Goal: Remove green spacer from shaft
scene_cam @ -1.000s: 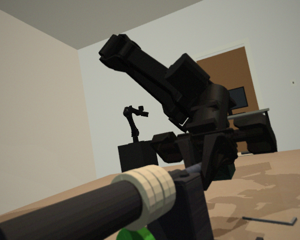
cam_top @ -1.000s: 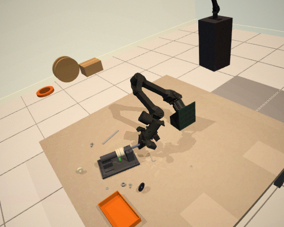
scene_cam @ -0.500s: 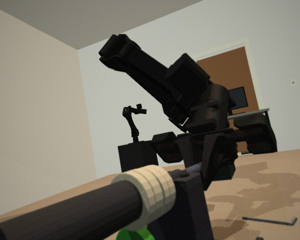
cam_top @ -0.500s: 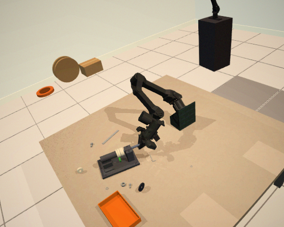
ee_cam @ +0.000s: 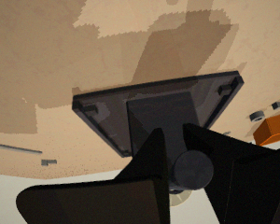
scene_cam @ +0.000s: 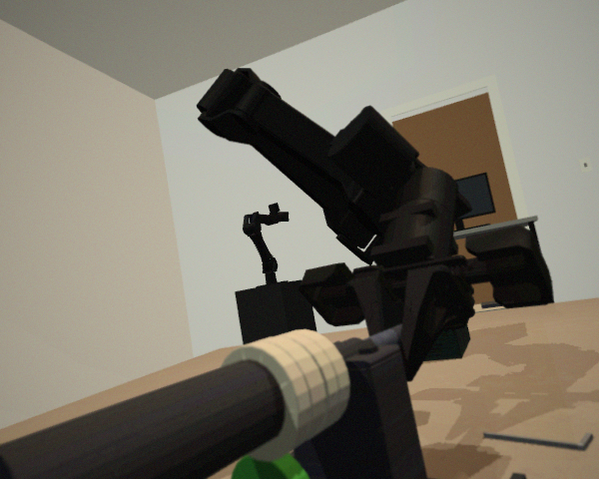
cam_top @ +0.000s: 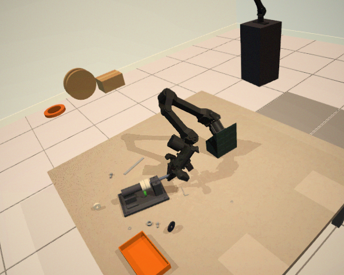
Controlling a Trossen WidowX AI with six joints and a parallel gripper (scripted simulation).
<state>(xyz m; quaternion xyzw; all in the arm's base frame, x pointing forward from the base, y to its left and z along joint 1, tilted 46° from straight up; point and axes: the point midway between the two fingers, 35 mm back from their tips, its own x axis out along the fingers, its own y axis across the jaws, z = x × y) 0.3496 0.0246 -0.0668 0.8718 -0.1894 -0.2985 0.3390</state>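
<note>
Now: gripper tip 50 mm short of the grey shaft, 30 mm below it and 10 mm to the left of it. Also, from my gripper tip: allen key (80 mm to the left, 50 mm below, 40 mm behind); then green spacer (120 mm ahead, 20 mm to the right, 20 mm below); then black ring (230 mm to the left, 110 mm ahead, 30 mm below).
</note>
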